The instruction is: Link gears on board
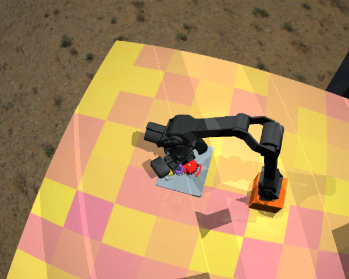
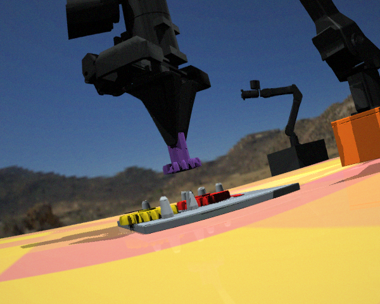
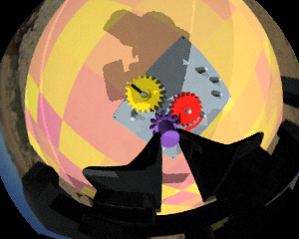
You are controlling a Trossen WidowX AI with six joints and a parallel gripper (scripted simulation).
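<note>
My gripper tip is 6 cm above the yellow gear, 5 cm short of it and 2 cm to the left of it. Round my gripper tip: red gear (6 cm below, 3 cm to the right, 3 cm behind); purple gear (1 cm below); grey board (8 cm below, 4 cm to the right, 2 cm behind).
</note>
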